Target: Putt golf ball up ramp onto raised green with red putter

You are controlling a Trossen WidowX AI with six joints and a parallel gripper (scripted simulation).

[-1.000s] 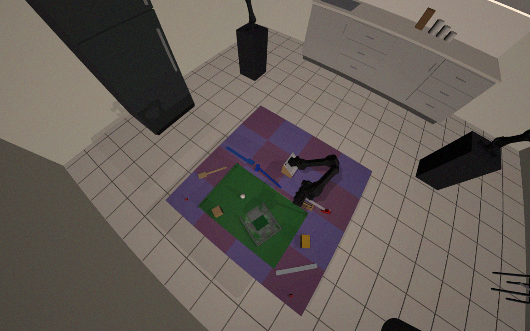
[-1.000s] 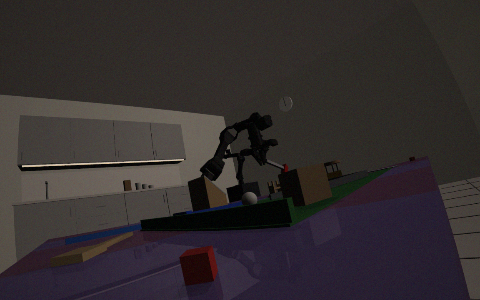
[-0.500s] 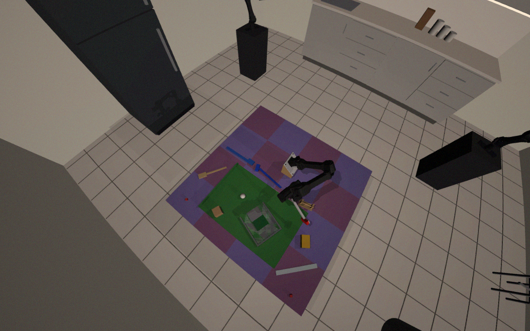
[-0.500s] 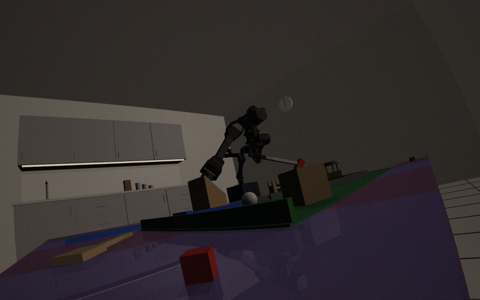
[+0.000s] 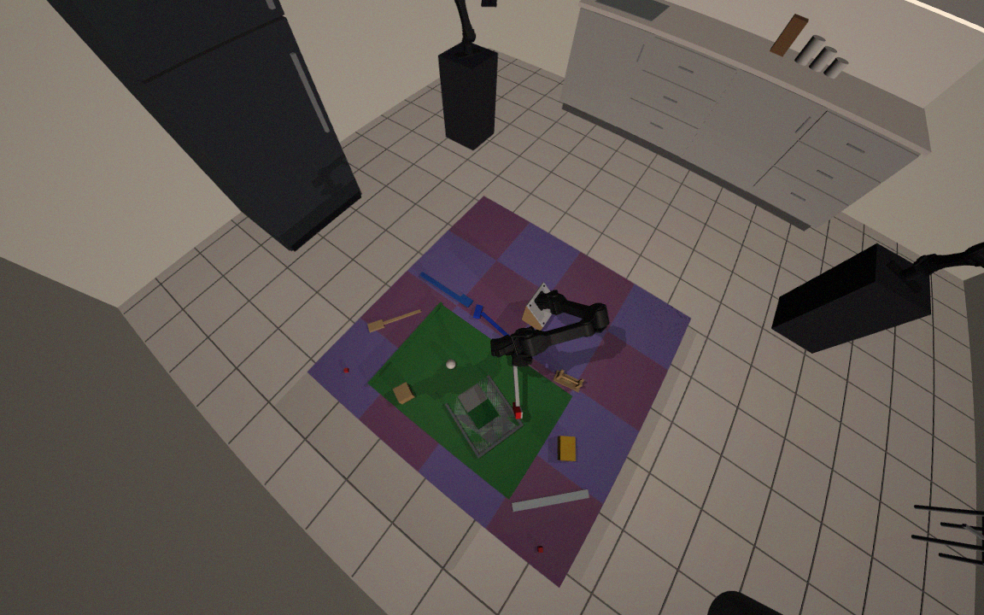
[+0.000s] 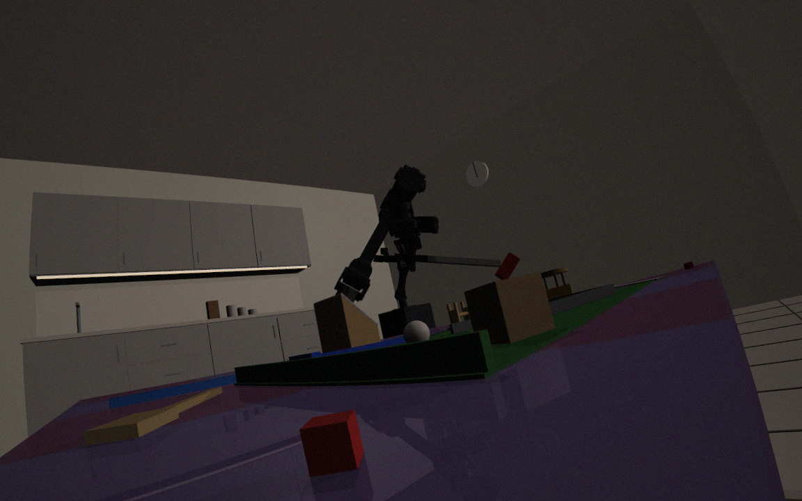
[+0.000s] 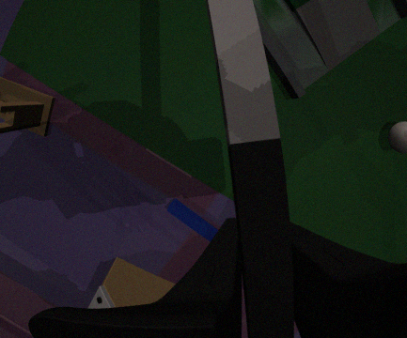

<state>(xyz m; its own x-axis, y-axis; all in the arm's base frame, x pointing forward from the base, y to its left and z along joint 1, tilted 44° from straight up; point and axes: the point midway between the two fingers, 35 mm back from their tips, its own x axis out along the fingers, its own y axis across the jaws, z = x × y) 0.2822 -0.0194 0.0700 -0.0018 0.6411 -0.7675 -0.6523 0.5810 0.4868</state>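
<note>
My gripper tip is 80 mm short of the red putter, 70 mm to the right of it and 10 mm above it. Also, from my gripper tip: yellow block: 390 mm to the left, 160 mm ahead, 140 mm below; white golf ball: 200 mm to the right, 160 mm ahead, 140 mm below; wooden frame: 260 mm to the left, 130 mm below, 80 mm behind.
</note>
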